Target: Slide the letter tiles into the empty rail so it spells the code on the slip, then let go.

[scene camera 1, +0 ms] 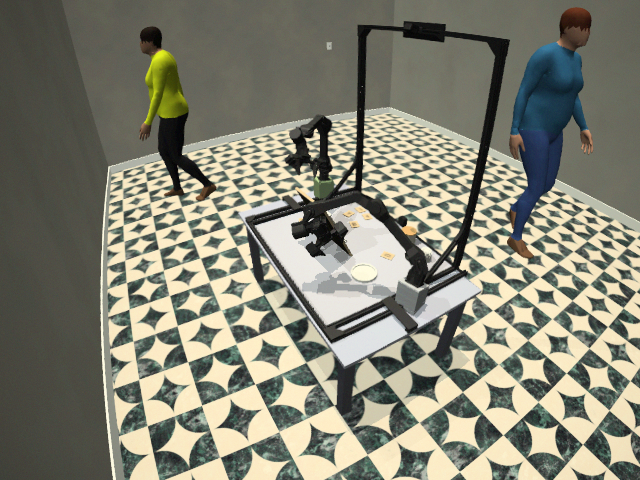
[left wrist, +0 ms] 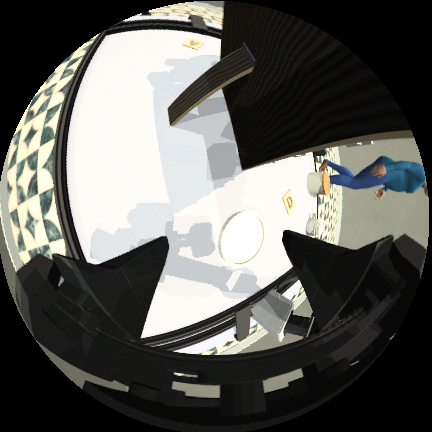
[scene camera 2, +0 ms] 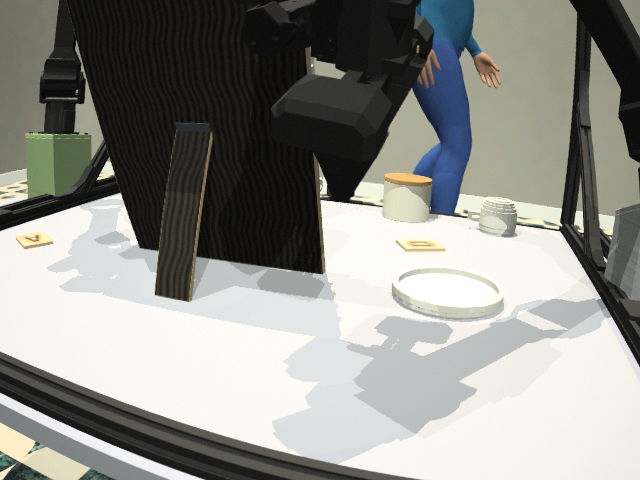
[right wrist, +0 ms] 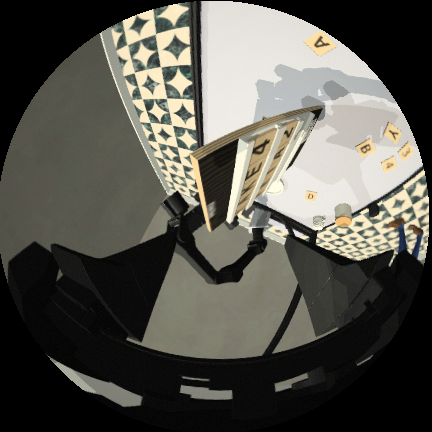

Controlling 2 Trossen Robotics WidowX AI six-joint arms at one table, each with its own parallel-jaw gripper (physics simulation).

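Frame: origin at the left arm's base, x ahead, y right, z down, level; metres.
Where they show: left gripper, fingertip midpoint: (scene camera 1: 333, 248) (left wrist: 226, 239) (scene camera 2: 361, 164); right gripper, fingertip midpoint: (scene camera 1: 307, 176) (right wrist: 232, 239); left arm's base, link origin: (scene camera 1: 414, 282) (left wrist: 287, 322) (right wrist: 257, 229); right arm's base, link origin: (scene camera 1: 323, 178) (scene camera 2: 58, 134).
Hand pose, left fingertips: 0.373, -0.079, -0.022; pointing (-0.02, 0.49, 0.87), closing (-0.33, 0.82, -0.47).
Things, the pixels of their top centre, and the offset from my left fingertips, as dx, dy, dz. "spot": a spot on its surface instead. Level surfaces: height alone.
- rear prop, surface spot: (scene camera 2: 180, 217) (left wrist: 195, 90) spot: +0.162, +0.073, +0.067
- Loose tiles A, top centre: (scene camera 2: 33, 238) (left wrist: 193, 42) +0.423, +0.201, +0.138
- D, top centre: (scene camera 2: 420, 243) (left wrist: 289, 201) (right wrist: 310, 195) (scene camera 1: 387, 255) -0.111, +0.276, +0.138
- B, top centre: (right wrist: 365, 148) +0.190, +0.375, +0.138
- round white dish, top centre: (scene camera 2: 449, 284) (left wrist: 246, 239) (right wrist: 269, 185) (scene camera 1: 364, 271) -0.108, +0.090, +0.127
- orange-lidded jar, top centre: (scene camera 2: 408, 177) (left wrist: 326, 183) (right wrist: 342, 222) (scene camera 1: 409, 230) -0.117, +0.452, +0.074
- ribbed pot, top centre: (scene camera 2: 494, 198) (left wrist: 321, 225) (scene camera 1: 424, 248) (right wrist: 318, 227) -0.252, +0.387, +0.087
- table, surface height: dz +0.145
A dark board (scene camera 1: 305, 194) (scene camera 2: 232, 155) (left wrist: 310, 100) (right wrist: 217, 170) leans on a rear prop (scene camera 2: 180, 217) (left wrist: 207, 82). In the right wrist view its white rails (right wrist: 242, 150) show steeply from the side, with tiles including E, 4, A and 2; the lowest rail and slip cannot be made out. Loose tiles A (scene camera 2: 34, 239) (left wrist: 193, 44) (right wrist: 320, 42), D (scene camera 1: 387, 255) (scene camera 2: 419, 244) (left wrist: 288, 201) (right wrist: 311, 196), B (right wrist: 365, 148), Y (right wrist: 392, 132), 3 (right wrist: 406, 151) and 4 (right wrist: 389, 164) lie flat. My left gripper (scene camera 1: 328, 241) (left wrist: 226, 239) is open above the table behind the board. My right gripper (scene camera 1: 295, 162) (right wrist: 232, 239) is open, high beyond the board.
A round white dish (scene camera 1: 363, 272) (scene camera 2: 447, 291) (left wrist: 242, 237) lies near the D tile. An orange-lidded jar (scene camera 2: 407, 198) (left wrist: 318, 183) (right wrist: 343, 215) and a ribbed pot (scene camera 2: 497, 217) (right wrist: 319, 220) stand near the table's far edge. Black frame rails border the table (scene camera 1: 356, 356).
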